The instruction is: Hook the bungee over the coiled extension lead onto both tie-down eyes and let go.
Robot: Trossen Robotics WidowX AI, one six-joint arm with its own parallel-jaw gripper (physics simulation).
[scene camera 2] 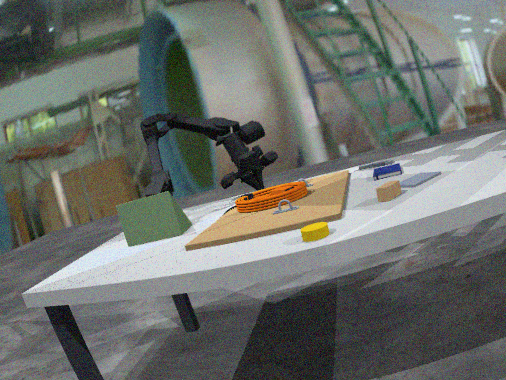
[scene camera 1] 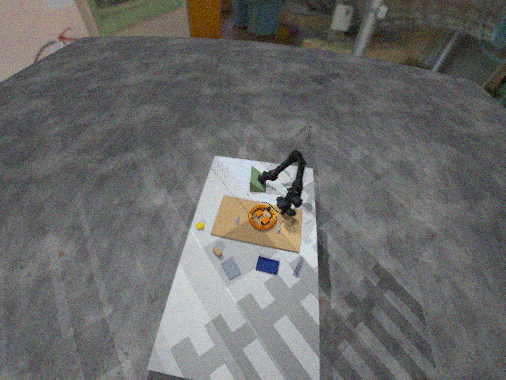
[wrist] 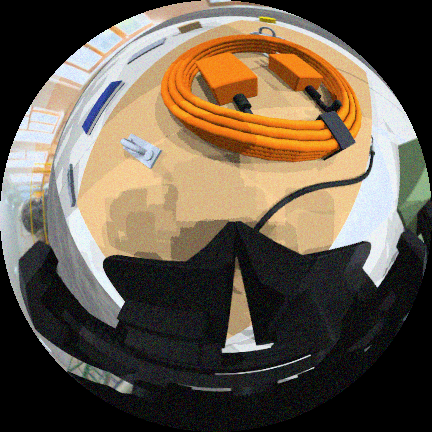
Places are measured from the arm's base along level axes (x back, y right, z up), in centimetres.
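Where they show: gripper, fingertip midpoint: [scene camera 1: 282,214] [wrist: 234,227]; arm's base at its link origin: [scene camera 2: 155,219] [scene camera 1: 260,179].
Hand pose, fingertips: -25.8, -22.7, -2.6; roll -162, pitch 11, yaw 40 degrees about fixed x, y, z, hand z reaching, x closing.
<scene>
Things, the pixels of their centre, and the offset from my fingertips, as dx, dy, dz. Level surfaces: height alone.
- wooden board at its surface level: dz -0.8
- black bungee at the middle of its body: [wrist: 330,189] [scene camera 2: 243,205] +4.4, +7.3, -1.0
- orange extension lead at the middle of its body: [wrist: 264,69] [scene camera 2: 271,196] [scene camera 1: 262,216] -6.3, +13.6, +0.7
- tie-down eye at the middle of its body: [wrist: 131,145] [scene camera 1: 279,228] -12.2, +0.0, +0.5
- blue tray at the middle of its body: [scene camera 2: 387,171] [wrist: 99,104] [scene camera 1: 267,265] -39.4, +2.1, -1.4
- wooden block at the middle of its body: [scene camera 2: 389,191] [scene camera 1: 217,251] -39.9, +36.0, -0.5
- grey-blue plate at the middle of its body: [scene camera 2: 417,179] [wrist: 145,48] [scene camera 1: 230,268] -47.9, +24.2, -1.7
- yellow disc at the middle of its body: [scene camera 2: 315,231] [scene camera 1: 200,225] -25.4, +54.4, -1.1
My gripper [scene camera 1: 288,214] [scene camera 2: 261,186] [wrist: 234,227] is low over the wooden board [scene camera 1: 225,210] [scene camera 2: 320,210], its tips together on the near end of the black bungee [scene camera 2: 229,209] [wrist: 300,190]. The hook at that end is hidden by the fingers. The bungee curves away to the board's edge beside the coil. The orange extension lead [scene camera 1: 251,224] [scene camera 2: 272,201] [wrist: 280,142] lies coiled on the board, bound by a dark strap. One tie-down eye [scene camera 1: 279,230] [wrist: 145,150] is on the gripper's side of the coil; the other eye [scene camera 1: 237,220] [scene camera 2: 285,205] [wrist: 266,33] is across it.
A green wedge [scene camera 1: 257,185] [scene camera 2: 150,220] [wrist: 417,175] stands near the arm's base. Beyond the board lie a blue tray [scene camera 1: 267,265] [scene camera 2: 388,171], a wooden block [scene camera 1: 217,251] [scene camera 2: 389,191], a grey-blue plate [scene camera 1: 231,268] [scene camera 2: 421,179] and a yellow disc [scene camera 1: 200,226] [scene camera 2: 315,231].
</scene>
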